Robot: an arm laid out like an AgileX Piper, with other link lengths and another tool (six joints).
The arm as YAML. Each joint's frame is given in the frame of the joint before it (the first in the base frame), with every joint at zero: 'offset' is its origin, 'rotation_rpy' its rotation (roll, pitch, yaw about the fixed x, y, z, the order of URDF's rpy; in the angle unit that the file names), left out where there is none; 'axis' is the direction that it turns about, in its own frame. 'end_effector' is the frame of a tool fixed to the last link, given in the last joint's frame.
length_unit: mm
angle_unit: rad
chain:
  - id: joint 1
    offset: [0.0, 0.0, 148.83]
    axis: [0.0, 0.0, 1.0]
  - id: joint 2
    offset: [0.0, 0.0, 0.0]
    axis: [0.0, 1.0, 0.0]
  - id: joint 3
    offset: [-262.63, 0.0, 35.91]
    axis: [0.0, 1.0, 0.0]
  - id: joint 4
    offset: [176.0, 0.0, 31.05]
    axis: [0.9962, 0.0, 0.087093]
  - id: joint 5
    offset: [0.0, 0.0, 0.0]
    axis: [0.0, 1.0, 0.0]
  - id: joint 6
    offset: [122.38, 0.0, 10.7]
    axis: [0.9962, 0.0, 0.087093]
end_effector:
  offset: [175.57, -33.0, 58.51]
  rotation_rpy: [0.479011, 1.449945, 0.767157]
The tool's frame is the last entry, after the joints.
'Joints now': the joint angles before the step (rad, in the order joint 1, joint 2, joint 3, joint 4, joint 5, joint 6). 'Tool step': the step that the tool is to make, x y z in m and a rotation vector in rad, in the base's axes. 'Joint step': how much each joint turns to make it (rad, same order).
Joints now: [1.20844, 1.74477, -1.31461, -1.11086, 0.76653, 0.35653]
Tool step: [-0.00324, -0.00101, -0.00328, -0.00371, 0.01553, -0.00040]
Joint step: [0.00449, -0.00438, 0.00007, 0.02619, 0.00621, -0.01683]
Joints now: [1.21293, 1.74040, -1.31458, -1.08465, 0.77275, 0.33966]
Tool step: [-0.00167, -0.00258, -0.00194, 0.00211, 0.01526, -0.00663]
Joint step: [0.00051, -0.00632, -0.00004, 0.02438, 0.00623, -0.01097]
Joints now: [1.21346, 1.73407, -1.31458, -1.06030, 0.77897, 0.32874]
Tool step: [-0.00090, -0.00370, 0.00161, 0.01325, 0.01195, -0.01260]
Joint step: [0.00038, -0.01163, -0.00003, 0.01854, 0.00796, 0.00087]
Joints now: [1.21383, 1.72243, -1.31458, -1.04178, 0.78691, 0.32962]
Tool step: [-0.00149, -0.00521, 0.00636, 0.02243, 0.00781, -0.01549]
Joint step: [0.00320, -0.02234, 0.00002, 0.01684, 0.01339, 0.00465]
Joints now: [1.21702, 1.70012, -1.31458, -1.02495, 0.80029, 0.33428]
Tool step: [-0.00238, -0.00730, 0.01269, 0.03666, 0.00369, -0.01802]
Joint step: [0.00561, -0.03771, 0.00002, 0.01647, 0.01793, 0.00796]
